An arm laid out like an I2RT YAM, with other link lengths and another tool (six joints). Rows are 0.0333 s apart.
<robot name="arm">
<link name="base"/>
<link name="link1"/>
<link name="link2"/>
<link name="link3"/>
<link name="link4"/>
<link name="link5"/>
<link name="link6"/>
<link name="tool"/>
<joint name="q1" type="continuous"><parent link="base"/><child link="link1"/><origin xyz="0.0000 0.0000 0.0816" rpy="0.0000 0.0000 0.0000"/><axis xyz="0 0 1"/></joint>
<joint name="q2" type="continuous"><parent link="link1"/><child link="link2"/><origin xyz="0.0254 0.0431 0.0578" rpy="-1.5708 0.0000 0.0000"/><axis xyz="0 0 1"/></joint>
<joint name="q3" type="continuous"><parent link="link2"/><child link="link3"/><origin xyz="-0.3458 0.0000 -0.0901" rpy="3.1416 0.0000 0.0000"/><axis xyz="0 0 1"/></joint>
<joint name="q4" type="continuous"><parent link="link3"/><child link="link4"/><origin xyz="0.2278 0.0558 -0.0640" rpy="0.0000 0.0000 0.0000"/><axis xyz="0 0 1"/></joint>
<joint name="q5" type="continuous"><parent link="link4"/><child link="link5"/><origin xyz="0.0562 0.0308 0.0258" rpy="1.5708 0.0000 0.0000"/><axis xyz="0 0 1"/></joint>
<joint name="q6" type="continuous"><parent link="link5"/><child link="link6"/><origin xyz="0.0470 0.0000 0.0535" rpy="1.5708 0.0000 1.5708"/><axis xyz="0 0 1"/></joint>
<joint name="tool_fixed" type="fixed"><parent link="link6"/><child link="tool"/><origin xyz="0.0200 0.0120 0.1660" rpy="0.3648 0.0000 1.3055"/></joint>
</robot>
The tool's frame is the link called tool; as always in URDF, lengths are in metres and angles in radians. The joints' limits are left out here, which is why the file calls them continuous.
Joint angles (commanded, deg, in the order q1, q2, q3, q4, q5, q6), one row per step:
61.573 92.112 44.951 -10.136 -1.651 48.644
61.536 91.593 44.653 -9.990 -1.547 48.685
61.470 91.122 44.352 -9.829 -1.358 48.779
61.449 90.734 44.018 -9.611 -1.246 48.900
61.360 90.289 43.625 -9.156 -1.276 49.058
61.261 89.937 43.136 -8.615 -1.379 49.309
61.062 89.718 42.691 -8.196 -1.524 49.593
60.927 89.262 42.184 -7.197 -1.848 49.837
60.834 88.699 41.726 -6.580 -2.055 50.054
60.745 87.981 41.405 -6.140 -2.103 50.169
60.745 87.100 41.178 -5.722 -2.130 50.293
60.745 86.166 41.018 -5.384 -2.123 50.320
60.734 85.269 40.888 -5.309 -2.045 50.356
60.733 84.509 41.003 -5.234 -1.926 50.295
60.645 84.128 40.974 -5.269 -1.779 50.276
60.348 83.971 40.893 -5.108 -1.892 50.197
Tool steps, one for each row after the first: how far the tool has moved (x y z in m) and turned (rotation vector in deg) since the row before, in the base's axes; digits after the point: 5 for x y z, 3 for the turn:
0.00003 -0.00119 0.00154 0.291 -0.231 -0.128
0.00044 -0.00141 0.00128 0.238 -0.250 -0.248
-0.00007 -0.00115 0.00074 0.224 -0.152 -0.184
0.00012 -0.00051 0.00119 0.496 -0.142 -0.203
-0.00025 -0.00067 0.00033 0.458 0.008 -0.248
-0.00005 -0.00116 -0.00039 0.298 0.156 -0.350
0.00012 0.00127 0.00176 1.019 -0.102 -0.147
-0.00032 0.00005 0.00184 0.768 -0.090 -0.146
0.00030 -0.00007 0.00306 0.779 -0.313 -0.152
0.00017 0.00061 0.00444 0.979 -0.437 -0.081
0.00034 0.00057 0.00495 0.975 -0.533 -0.025
0.00014 -0.00044 0.00430 0.715 -0.443 -0.089
0.00096 0.00074 0.00502 0.767 -0.579 -0.033
0.00079 -0.00078 0.00182 0.217 -0.263 -0.171
0.00126 -0.00055 0.00078 0.224 -0.090 -0.163

